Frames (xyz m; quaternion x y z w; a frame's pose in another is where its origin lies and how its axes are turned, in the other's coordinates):
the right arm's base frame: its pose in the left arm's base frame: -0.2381 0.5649 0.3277 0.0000 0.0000 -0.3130 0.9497
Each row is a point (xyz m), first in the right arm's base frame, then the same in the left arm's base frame.
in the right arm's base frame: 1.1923 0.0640 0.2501
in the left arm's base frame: 0.7586 -0.0925 0.5778
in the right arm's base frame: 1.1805 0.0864 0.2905
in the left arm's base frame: 0.7624 -0.0675 0.6182
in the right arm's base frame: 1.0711 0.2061 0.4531
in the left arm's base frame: 0.7457 0.0938 0.7808
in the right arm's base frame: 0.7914 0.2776 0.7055
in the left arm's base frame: 0.5633 0.3176 1.0332
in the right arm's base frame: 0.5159 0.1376 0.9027
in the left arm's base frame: 0.2585 0.3688 1.2304
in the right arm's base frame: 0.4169 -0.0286 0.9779
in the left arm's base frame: 0.0801 0.2940 1.3056
